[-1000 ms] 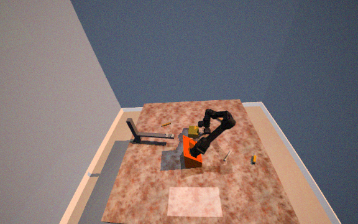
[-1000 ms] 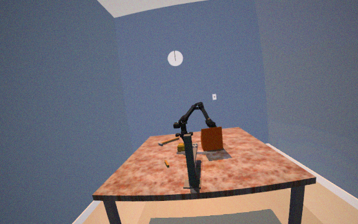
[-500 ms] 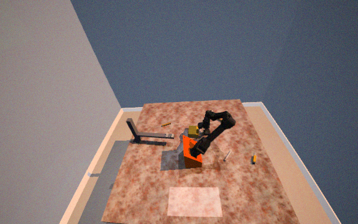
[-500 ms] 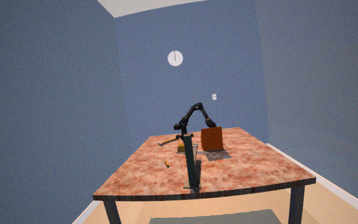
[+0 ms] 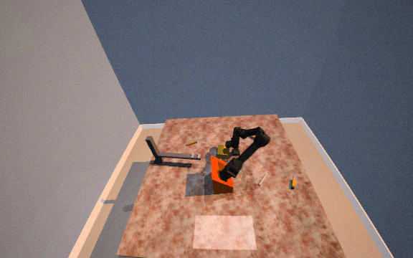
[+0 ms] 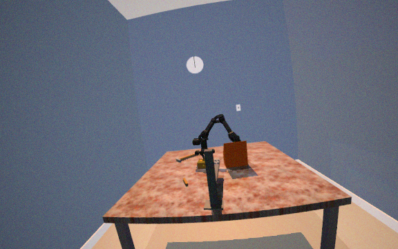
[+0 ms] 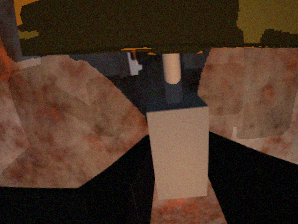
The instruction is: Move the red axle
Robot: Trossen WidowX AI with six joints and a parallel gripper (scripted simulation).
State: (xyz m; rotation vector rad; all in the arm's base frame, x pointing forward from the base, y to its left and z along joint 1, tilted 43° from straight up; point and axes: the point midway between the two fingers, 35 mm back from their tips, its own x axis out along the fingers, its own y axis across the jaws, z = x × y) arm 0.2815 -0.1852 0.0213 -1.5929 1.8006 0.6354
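Now: the yellow beam 10 cm to the left of my gripper tip, 2 cm ahead of it and 1 cm above it. From my gripper tip the other things lie so: grey rod (28 cm behind, 16 cm to the right, 1 cm below).
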